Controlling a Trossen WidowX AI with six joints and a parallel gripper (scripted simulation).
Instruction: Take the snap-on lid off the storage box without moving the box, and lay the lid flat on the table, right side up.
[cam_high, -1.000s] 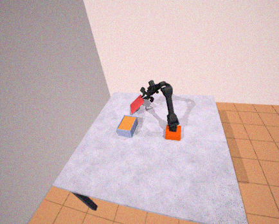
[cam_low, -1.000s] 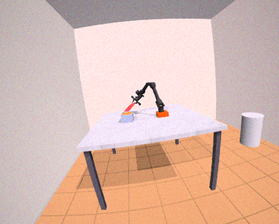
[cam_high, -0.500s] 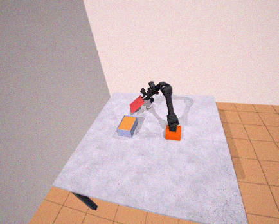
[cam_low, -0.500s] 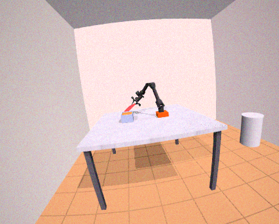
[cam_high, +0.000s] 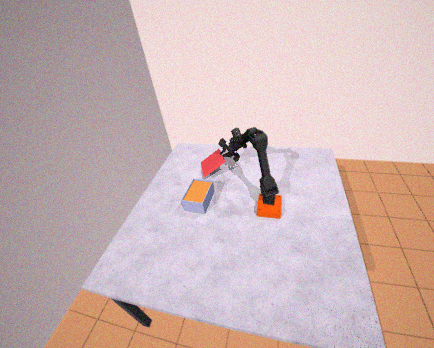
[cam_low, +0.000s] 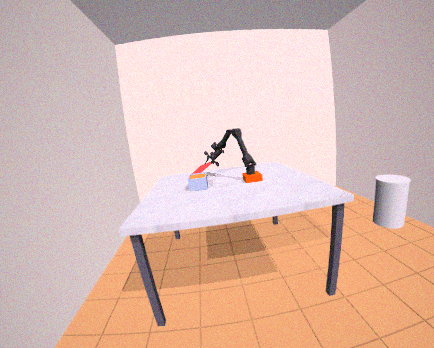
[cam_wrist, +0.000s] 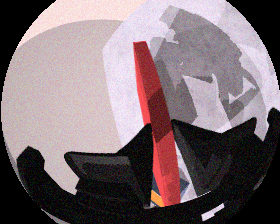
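My gripper tip is now 6 cm short of the lid, 4 cm to the right of it and 3 cm above it. Also, from my gripper tip: storage box: 4 cm ahead, 35 cm to the left, 7 cm below.
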